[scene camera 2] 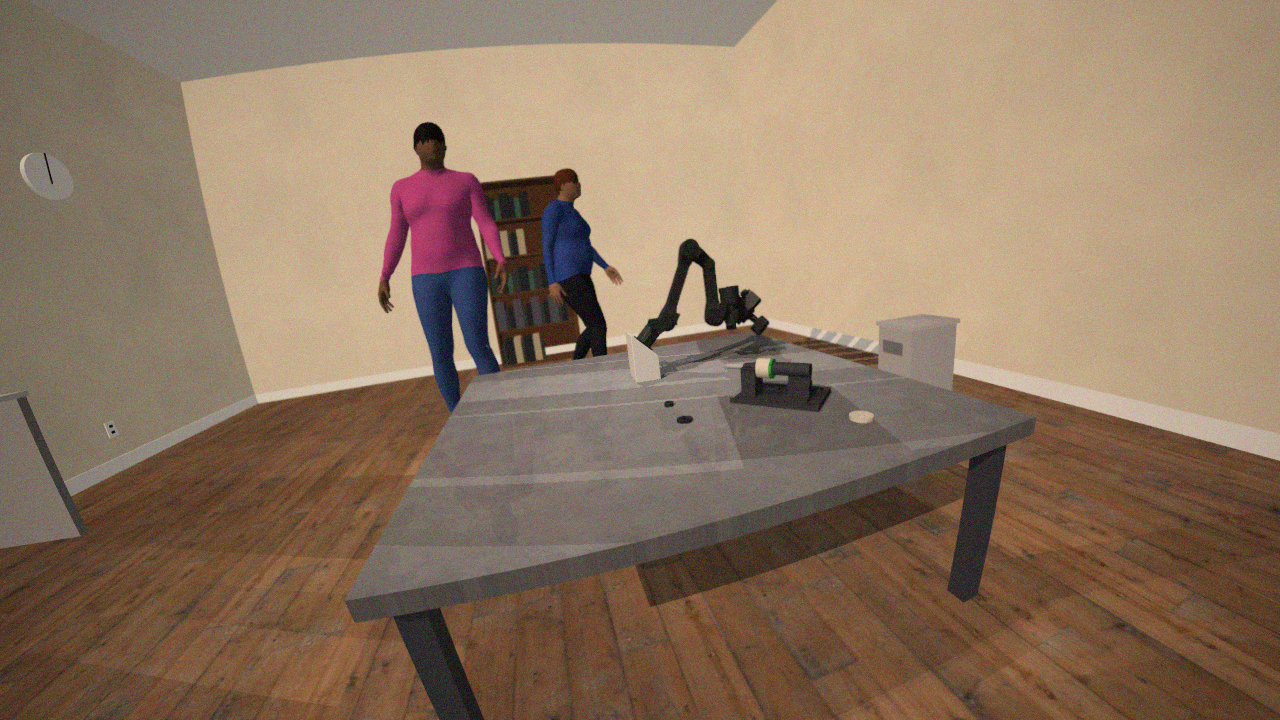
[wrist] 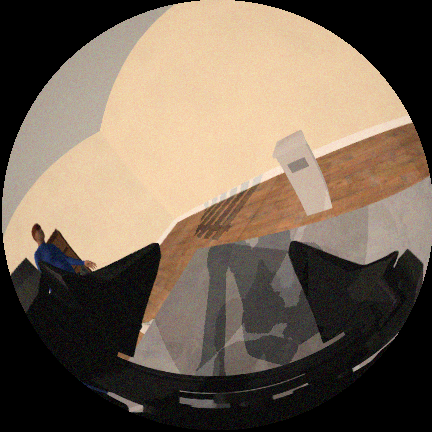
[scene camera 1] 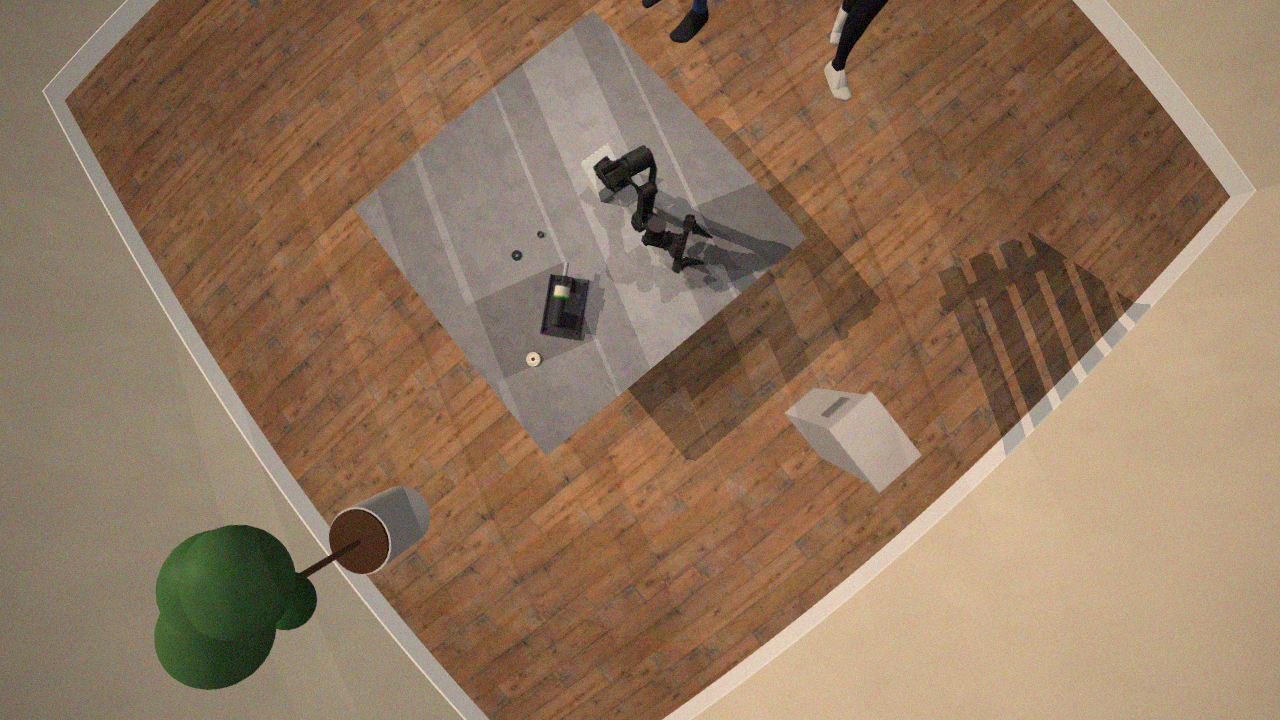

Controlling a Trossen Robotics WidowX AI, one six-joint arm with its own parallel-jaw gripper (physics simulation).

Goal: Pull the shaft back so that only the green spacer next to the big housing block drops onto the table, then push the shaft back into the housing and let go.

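Pixels of known places: gripper, between the fingertips: [scene camera 2: 754, 310] [wrist: 226, 249] [scene camera 1: 708, 250]; arm's base, origin of its link: [scene camera 2: 642, 343] [scene camera 1: 604, 169].
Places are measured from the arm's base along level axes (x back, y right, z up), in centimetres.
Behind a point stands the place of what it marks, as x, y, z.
Observation:
A black fixture [scene camera 1: 577, 310] [scene camera 2: 776, 402] stands on the table. The thin pale shaft [scene camera 1: 565, 268] @[-33.5, -17.8, -3.0] [scene camera 2: 733, 365] @[-33.6, -17.2, -3.3] sticks out of its end nearer the arm. A cream spacer [scene camera 1: 561, 291] @[-39.7, -23.9, -1.1] [scene camera 2: 762, 368] @[-41.8, -21.6, -3.1] sits between the supports, and the thin green spacer [scene camera 1: 560, 296] @[-41.1, -25.0, -1.2] [scene camera 2: 771, 368] @[-43.3, -23.4, -3.0] lies right beside it, against the dark round part of the big housing block [scene camera 1: 556, 314] [scene camera 2: 793, 368]. My gripper [scene camera 1: 706, 249] @[6.8, -46.9, 4.6] [scene camera 2: 764, 311] @[6.8, -46.9, 4.6] [wrist: 226, 249] @[6.8, -46.9, 4.6] is open and empty, raised above the table and well apart from the fixture. The fixture does not show in the wrist view.
Two small dark rings [scene camera 1: 516, 255] @[-45.3, 1.1, -11.1] [scene camera 2: 684, 419] @[-46.2, 2.5, -11.0] lie on the table [scene camera 1: 465, 223] @[-52.4, 26.2, -11.6] [scene camera 2: 572, 501] @[-70.1, 31.8, -11.6] beside the fixture. A cream ring [scene camera 1: 533, 359] @[-64.3, -34.2, -10.8] [scene camera 2: 861, 416] @[-65.9, -32.8, -10.7] lies beyond its housing end. A white panel [scene camera 2: 642, 360] @[-6.3, 2.1, -4.4] stands by the arm's base. Two people stand behind the table.

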